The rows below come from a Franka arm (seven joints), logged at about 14 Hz.
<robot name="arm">
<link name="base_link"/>
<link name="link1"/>
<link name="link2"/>
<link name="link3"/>
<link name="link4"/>
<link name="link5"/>
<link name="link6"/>
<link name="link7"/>
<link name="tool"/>
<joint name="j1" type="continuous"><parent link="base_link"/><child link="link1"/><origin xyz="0 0 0.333"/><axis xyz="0 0 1"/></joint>
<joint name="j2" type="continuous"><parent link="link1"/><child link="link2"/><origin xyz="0 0 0"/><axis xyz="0 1 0"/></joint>
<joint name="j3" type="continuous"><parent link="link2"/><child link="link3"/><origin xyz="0 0 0.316"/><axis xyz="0 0 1"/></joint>
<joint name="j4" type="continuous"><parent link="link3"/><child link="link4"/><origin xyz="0.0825 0 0"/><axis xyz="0 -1 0"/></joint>
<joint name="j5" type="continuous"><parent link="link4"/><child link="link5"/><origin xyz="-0.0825 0 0.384"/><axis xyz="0 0 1"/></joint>
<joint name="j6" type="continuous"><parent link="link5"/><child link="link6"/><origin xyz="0 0 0"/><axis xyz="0 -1 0"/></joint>
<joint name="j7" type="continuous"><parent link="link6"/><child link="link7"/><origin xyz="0.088 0 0"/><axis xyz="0 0 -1"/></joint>
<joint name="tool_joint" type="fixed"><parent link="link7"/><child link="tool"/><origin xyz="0 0 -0.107" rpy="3.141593 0 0"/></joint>
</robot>
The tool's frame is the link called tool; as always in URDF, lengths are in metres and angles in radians. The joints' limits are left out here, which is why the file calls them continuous.
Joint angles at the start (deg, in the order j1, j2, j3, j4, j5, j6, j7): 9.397 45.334 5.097 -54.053 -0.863 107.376 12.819
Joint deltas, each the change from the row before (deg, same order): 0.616 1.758 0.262 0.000 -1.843 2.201 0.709; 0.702 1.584 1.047 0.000 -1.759 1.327 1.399; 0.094 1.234 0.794 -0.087 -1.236 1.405 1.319; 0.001 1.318 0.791 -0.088 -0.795 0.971 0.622; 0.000 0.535 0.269 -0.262 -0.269 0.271 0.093; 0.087 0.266 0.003 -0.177 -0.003 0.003 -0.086
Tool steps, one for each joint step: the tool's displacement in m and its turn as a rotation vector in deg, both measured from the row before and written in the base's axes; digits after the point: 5 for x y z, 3 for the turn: 0.00413 0.00915 -0.01991 -1.257 -0.764 0.343; -0.00011 0.01664 -0.01870 -0.644 0.038 0.359; 0.00134 0.00714 -0.01464 -0.235 -0.221 -0.409; 0.00049 0.00618 -0.01656 -0.033 0.365 0.096; -0.00053 0.00215 -0.00891 -0.117 0.482 0.176; -0.00069 0.00125 -0.00517 -0.109 0.424 0.195
